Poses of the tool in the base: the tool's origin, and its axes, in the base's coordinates. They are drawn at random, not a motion.
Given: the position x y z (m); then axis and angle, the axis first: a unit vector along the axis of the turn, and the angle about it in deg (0 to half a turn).
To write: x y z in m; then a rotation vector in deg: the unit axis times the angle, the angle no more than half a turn. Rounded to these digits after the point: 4 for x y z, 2 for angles.
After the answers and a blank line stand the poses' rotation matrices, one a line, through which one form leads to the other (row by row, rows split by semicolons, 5 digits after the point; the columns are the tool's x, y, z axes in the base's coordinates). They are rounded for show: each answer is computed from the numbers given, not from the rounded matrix.
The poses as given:
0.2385, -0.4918, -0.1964, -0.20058, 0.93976, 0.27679, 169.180
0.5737, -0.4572, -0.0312, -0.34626, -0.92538, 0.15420, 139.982
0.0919, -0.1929, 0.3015, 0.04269, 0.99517, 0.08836, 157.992
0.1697, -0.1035, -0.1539, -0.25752, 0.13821, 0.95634, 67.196
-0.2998, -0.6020, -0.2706, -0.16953, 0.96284, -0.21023, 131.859
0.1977, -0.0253, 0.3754, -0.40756, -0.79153, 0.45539, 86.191
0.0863, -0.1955, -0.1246, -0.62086, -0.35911, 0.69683, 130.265
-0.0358, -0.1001, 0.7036, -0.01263, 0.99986, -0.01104, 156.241
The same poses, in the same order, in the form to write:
0.2385, -0.4918, -0.1964, -33.93, 158.99, 46.83
0.5737, -0.4572, -0.0312, -48.47, -129.54, 21.59
0.0919, -0.1929, 0.3015, 6.74, 157.23, 13.96
0.1697, -0.1035, -0.1539, -17.30, 9.29, 64.26
-0.2998, -0.6020, -0.2706, -22.35, 126.96, -27.72
0.1977, -0.0253, 0.3754, -35.13, -68.22, 39.25
0.0863, -0.1955, -0.1246, -80.88, -46.78, 90.77
-0.0358, -0.1001, 0.7036, -1.97, 156.22, -1.72

-0.90247 -0.42561 0.06637; -0.32168 0.76839 0.55326; -0.28647 0.47796 -0.83036
-0.55413 0.46666 -0.68933; 0.66497 0.74630 -0.02932; 0.50076 -0.47463 -0.72385
-0.92362 0.04876 0.38020; 0.11498 0.98144 0.15346; -0.36566 0.18546 -0.91209
0.42819 -0.90338 -0.02342; 0.85979 0.39928 0.31834; -0.27823 -0.15644 0.94769
-0.61938 -0.11558 0.77654; -0.42873 0.87839 -0.21123; -0.65769 -0.46376 -0.59361
0.22150 -0.15322 -0.96305; 0.75555 0.65133 0.07015; 0.61651 -0.74317 0.26003
-0.01172 -0.16467 -0.98628; 0.89879 -0.43401 0.06178; -0.43823 -0.88573 0.15309
-0.91494 -0.01974 0.40310; -0.02863 0.99946 -0.01605; -0.40257 -0.02623 -0.91501

